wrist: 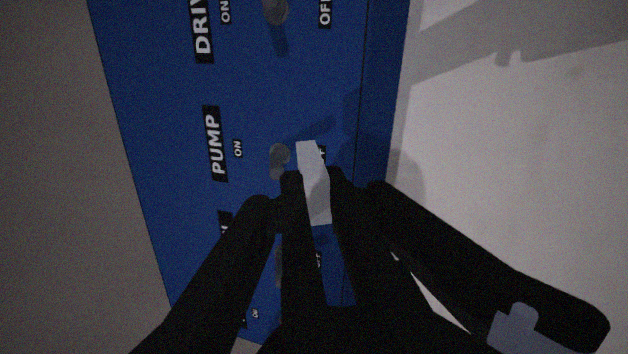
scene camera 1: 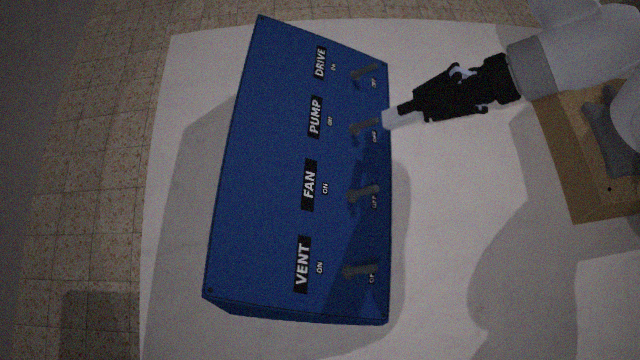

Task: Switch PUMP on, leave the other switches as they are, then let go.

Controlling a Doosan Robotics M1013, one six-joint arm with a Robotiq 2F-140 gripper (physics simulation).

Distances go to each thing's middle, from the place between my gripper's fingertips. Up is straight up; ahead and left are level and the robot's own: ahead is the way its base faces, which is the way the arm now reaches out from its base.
Scene:
Now: hand 12 cm short of the blue switch panel [scene camera 1: 285, 230], 6 cm to the right of it and 3 cm above it.

